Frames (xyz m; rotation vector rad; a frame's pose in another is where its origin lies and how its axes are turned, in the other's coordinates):
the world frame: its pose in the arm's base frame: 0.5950 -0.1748 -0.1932 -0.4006 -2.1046 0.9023
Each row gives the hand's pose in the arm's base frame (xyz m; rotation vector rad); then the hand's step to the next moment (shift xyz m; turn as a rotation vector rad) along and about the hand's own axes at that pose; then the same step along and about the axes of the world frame.
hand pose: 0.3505 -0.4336 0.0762 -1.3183 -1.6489 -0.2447
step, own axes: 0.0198 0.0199 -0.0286 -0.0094 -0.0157 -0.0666
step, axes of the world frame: -0.0085 -0.0154 -0.0360 -0.0275 -0.0631 -0.0056
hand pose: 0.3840 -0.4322 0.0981 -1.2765 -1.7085 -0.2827
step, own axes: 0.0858 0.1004 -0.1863 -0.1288 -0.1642 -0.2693
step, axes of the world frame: -0.0602 -0.1161 -0.1872 -0.1326 -0.2957 0.1051
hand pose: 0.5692 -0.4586 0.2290 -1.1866 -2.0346 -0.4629
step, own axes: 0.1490 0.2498 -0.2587 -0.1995 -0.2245 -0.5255
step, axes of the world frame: 0.0065 -0.1609 -0.3544 -0.2387 -0.5467 0.1023
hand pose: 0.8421 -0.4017 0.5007 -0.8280 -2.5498 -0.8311
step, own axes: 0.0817 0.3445 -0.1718 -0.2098 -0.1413 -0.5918
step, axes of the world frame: 0.1500 -0.1234 -0.3423 -0.2318 -0.6003 0.0100
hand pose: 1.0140 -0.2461 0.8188 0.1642 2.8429 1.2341
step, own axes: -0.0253 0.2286 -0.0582 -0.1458 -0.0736 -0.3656
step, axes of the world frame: 0.1481 -0.0724 -0.1706 -0.1446 -0.3731 -0.0148
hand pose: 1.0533 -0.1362 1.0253 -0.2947 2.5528 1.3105
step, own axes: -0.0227 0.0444 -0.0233 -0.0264 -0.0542 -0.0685
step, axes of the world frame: 0.0306 -0.0335 -0.0311 -0.0638 -0.0639 0.0130
